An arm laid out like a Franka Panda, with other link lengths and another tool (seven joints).
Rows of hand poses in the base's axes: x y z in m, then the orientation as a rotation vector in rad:
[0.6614, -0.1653, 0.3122, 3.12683, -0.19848, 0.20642]
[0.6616, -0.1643, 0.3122, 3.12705, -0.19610, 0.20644]
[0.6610, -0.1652, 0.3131, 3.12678, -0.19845, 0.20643]
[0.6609, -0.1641, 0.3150, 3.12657, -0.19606, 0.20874]
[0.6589, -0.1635, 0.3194, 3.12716, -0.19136, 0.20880]
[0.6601, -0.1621, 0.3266, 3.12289, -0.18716, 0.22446]
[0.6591, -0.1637, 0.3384, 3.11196, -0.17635, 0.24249]
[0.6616, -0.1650, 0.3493, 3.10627, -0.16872, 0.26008]
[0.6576, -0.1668, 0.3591, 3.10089, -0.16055, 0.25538]
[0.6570, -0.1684, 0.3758, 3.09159, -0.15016, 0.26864]
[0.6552, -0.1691, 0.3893, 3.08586, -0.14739, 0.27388]
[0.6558, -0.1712, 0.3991, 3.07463, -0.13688, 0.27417]
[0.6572, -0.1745, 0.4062, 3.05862, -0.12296, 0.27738]
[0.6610, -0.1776, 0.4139, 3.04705, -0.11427, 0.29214]
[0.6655, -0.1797, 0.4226, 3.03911, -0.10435, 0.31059]
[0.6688, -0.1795, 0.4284, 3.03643, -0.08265, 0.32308]
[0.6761, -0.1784, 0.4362, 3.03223, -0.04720, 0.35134]
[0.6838, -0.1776, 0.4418, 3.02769, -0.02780, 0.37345]
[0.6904, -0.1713, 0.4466, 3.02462, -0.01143, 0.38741]
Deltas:
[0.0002, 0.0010, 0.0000, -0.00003, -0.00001, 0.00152]
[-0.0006, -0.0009, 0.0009, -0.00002, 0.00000, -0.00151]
[-0.0001, 0.0011, 0.0019, -0.00040, -0.00146, 0.00150]
[-0.0020, 0.0006, 0.0044, 0.00010, -0.00003, 0.00302]
[0.0012, 0.0014, 0.0072, -0.00420, -0.00992, 0.00228]
[-0.0010, -0.0016, 0.0118, -0.01130, -0.01136, 0.00577]
[0.0025, -0.0013, 0.0109, -0.00567, -0.01120, 0.00439]
[-0.0040, -0.0018, 0.0098, -0.00641, 0.00310, 0.00449]
[-0.0006, -0.0016, 0.0167, -0.00961, -0.00845, 0.00575]
[-0.0018, -0.0007, 0.0135, -0.00567, -0.00339, 0.00120]
[0.0006, -0.0021, 0.0098, -0.01218, -0.00015, 0.00541]
[0.0014, -0.0033, 0.0071, -0.01704, -0.00206, 0.00718]
[0.0038, -0.0031, 0.0077, -0.01135, -0.00966, 0.00474]
[0.0045, -0.0021, 0.0087, -0.00751, -0.01199, 0.00613]
[0.0033, 0.0002, 0.0058, -0.00376, -0.00762, 0.01419]
[0.0073, 0.0011, 0.0078, -0.00482, -0.01760, 0.02359]
[0.0077, 0.0008, 0.0056, -0.00386, -0.01411, 0.01297]
[0.0066, 0.0063, 0.0048, -0.00284, -0.00881, 0.01086]

